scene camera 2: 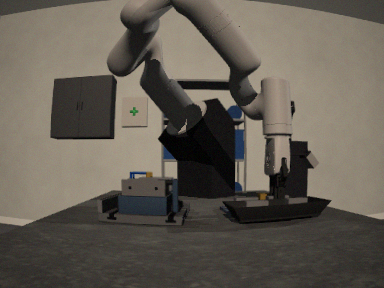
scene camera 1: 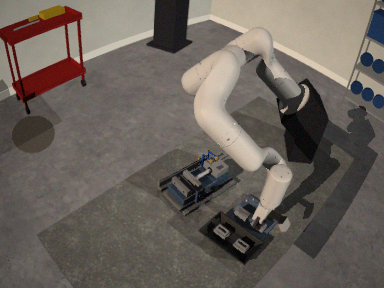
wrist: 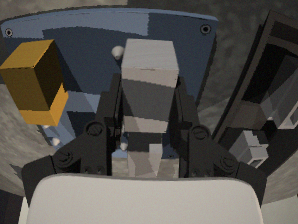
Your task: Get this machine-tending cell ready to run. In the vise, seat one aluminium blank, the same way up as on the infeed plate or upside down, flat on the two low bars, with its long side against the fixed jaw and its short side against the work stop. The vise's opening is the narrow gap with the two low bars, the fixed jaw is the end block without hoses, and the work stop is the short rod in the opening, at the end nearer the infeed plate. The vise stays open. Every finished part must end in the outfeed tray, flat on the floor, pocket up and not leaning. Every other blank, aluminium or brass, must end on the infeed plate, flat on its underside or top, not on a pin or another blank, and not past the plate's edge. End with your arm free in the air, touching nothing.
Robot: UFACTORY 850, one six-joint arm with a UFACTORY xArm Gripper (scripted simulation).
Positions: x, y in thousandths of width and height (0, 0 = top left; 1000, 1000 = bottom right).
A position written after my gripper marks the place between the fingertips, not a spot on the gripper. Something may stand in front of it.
Note:
I see my gripper (scene camera 2: 720, 700), an aluminium blank (wrist: 502, 315) and an aluminium blank (wrist: 485, 672).
My gripper shows as well in the wrist view (wrist: 495, 404).

